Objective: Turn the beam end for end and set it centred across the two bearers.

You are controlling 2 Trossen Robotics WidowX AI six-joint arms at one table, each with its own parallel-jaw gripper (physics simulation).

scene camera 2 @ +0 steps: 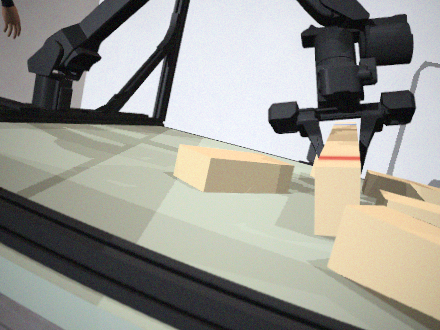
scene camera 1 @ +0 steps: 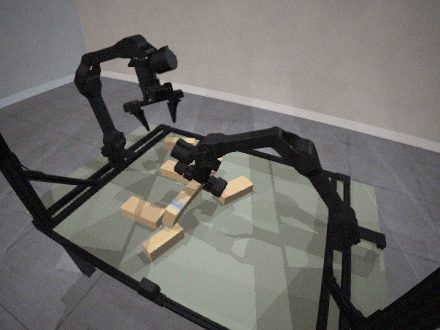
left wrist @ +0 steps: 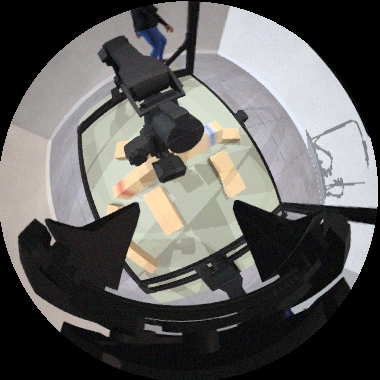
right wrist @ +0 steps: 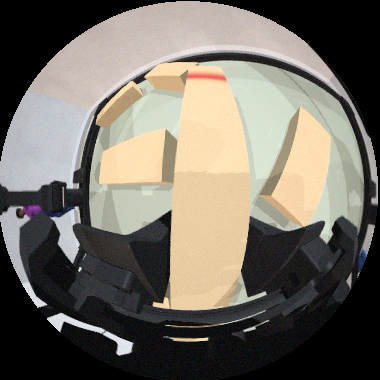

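Where they show: left gripper, between the fingertips: (scene camera 1: 162,127) (left wrist: 186,205); right gripper, between the fingertips: (right wrist: 203,210); left arm's base, origin of its link: (scene camera 1: 117,163) (left wrist: 219,260) (right wrist: 80,197); right arm's base, origin of its link: (scene camera 2: 49,109) (scene camera 1: 339,243).
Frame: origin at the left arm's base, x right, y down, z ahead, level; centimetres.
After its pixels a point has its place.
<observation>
A long wooden beam (scene camera 1: 185,201) {z 42.3, x 11.9, y -8.2 cm} (scene camera 2: 337,200) {z 39.2, x -18.6, y -1.8 cm} (left wrist: 137,179) {z 38.4, x -8.8, y -6.1 cm} (right wrist: 211,130) {z 40.3, x -7.2, y -6.1 cm} has a red band near one end and a blue band near the other. My right gripper (scene camera 2: 340,165) {z 39.3, x -2.1, y -2.1 cm} (right wrist: 203,210) {z 39.3, x -2.1, y -2.1 cm} is shut on its middle; the beam is low, and whether it touches the table cannot be told. Two alike blocks, one (scene camera 1: 171,170) {z 25.3, x -5.0, y -1.9 cm} (left wrist: 162,210) {z 27.4, x -7.5, y -1.9 cm} (right wrist: 132,160) {z 29.9, x -7.3, y -1.9 cm} and another (scene camera 1: 142,211) {z 28.5, x 17.5, y -1.9 cm} (left wrist: 227,175) {z 27.1, x 15.7, y -1.9 cm}, lie roughly parallel on the same side of the beam; I cannot tell surely that they are the bearers. My left gripper (scene camera 1: 161,125) {z 27.7, x 0.5, y -25.2 cm} (left wrist: 186,205) {z 27.7, x 0.5, y -25.2 cm} is open and empty, high above the table's back left.
Another block (scene camera 1: 237,190) {z 53.5, x -6.3, y -1.9 cm} (scene camera 2: 232,172) {z 50.8, x -12.6, y -0.4 cm} (right wrist: 300,170) {z 49.3, x -6.3, y -1.9 cm} lies across the beam from the pair. A block (scene camera 1: 162,242) {z 41.7, x 24.7, y -2.6 cm} (left wrist: 231,135) {z 38.6, x 25.0, y -2.5 cm} lies by the beam's blue end. More blocks (left wrist: 142,257) {z 16.1, x -23.1, y -2.3 cm} (right wrist: 120,105) {z 18.5, x -24.0, y -0.2 cm} lie near the back edge. A black frame (scene camera 1: 90,255) {z 22.4, x 36.8, y 2.4 cm} borders the table.
</observation>
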